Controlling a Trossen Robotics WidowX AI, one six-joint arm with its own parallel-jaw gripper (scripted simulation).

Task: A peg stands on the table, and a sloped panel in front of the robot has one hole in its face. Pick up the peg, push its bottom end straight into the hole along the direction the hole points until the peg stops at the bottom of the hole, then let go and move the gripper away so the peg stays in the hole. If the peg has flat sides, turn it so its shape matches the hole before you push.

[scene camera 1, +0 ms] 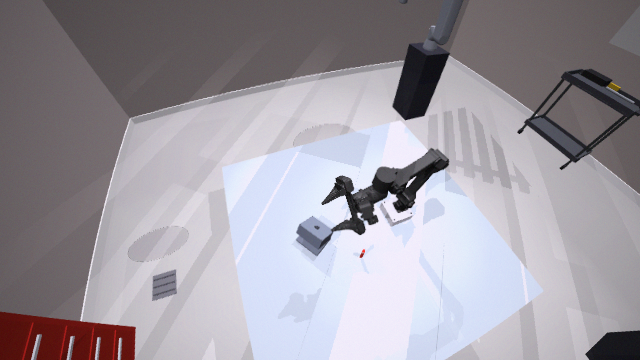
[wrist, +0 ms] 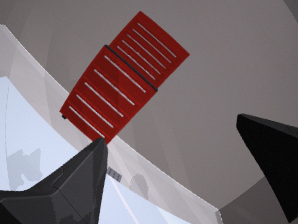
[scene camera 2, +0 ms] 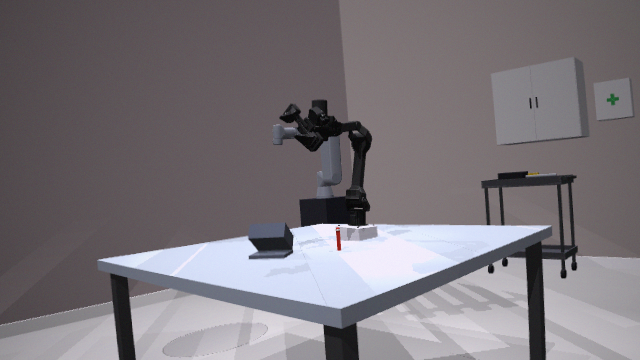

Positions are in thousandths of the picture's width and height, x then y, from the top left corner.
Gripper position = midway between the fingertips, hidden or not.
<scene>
My gripper shows in scene camera 1 (510, 604), in the wrist view (589, 592) and in scene camera 2 (449, 351).
</scene>
